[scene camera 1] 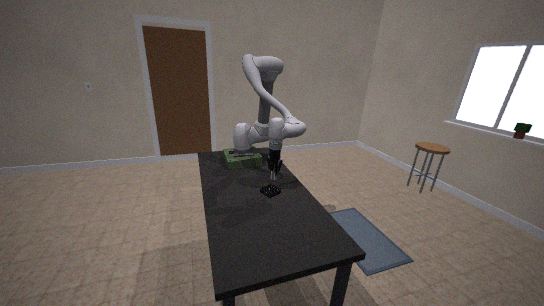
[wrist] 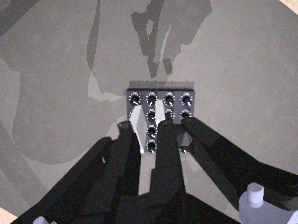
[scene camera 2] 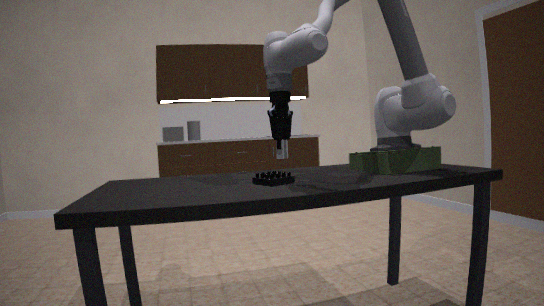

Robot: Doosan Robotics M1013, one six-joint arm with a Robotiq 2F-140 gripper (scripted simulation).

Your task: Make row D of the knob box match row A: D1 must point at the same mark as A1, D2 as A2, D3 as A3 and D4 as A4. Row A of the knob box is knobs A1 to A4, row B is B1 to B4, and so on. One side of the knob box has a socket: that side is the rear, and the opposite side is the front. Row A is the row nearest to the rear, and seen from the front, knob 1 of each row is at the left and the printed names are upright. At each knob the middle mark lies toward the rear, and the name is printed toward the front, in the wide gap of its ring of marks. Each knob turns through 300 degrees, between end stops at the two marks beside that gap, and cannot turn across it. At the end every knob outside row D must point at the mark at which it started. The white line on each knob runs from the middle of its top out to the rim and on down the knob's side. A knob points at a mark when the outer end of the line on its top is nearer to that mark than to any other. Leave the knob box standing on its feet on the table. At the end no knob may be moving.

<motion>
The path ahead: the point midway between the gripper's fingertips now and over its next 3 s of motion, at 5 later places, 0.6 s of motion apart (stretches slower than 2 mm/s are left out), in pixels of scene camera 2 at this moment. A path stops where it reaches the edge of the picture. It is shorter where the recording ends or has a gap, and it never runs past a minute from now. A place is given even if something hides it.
The gripper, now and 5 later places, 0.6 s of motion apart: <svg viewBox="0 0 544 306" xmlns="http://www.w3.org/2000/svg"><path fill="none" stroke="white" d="M282 158L282 161L282 166L283 170L283 170L283 173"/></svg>
</motion>
